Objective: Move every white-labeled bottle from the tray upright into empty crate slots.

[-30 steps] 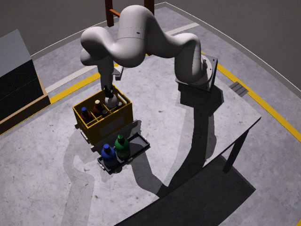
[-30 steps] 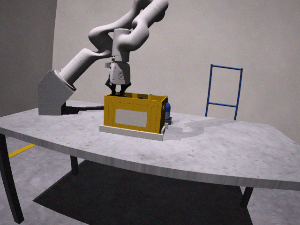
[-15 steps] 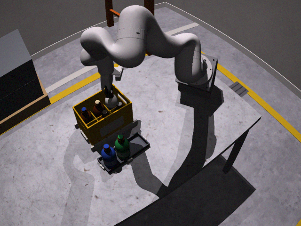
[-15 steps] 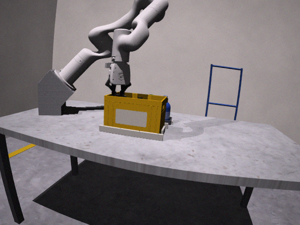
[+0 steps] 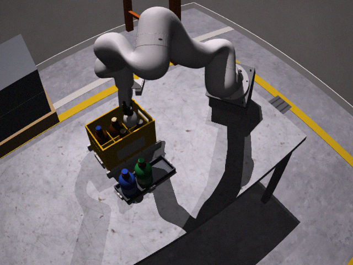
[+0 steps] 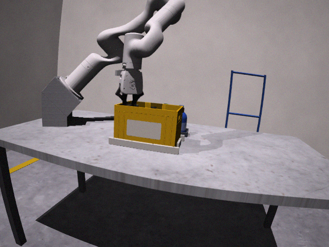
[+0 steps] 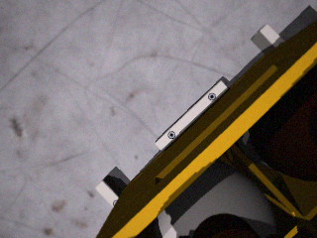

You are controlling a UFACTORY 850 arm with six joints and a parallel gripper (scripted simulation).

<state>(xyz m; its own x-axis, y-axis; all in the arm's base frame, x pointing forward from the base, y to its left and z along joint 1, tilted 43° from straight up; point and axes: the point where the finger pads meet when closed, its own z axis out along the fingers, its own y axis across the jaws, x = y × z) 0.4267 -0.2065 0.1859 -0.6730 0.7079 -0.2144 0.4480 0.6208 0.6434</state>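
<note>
Right now the white-labeled bottle is 70 mm below my hand. The rest, counted from my hand: crate (90 mm below, 80 mm ahead, 60 mm to the left); then green bottle (280 mm to the left, 90 mm below, 70 mm ahead); then blue bottle (300 mm to the left, 150 mm ahead, 90 mm below).
</note>
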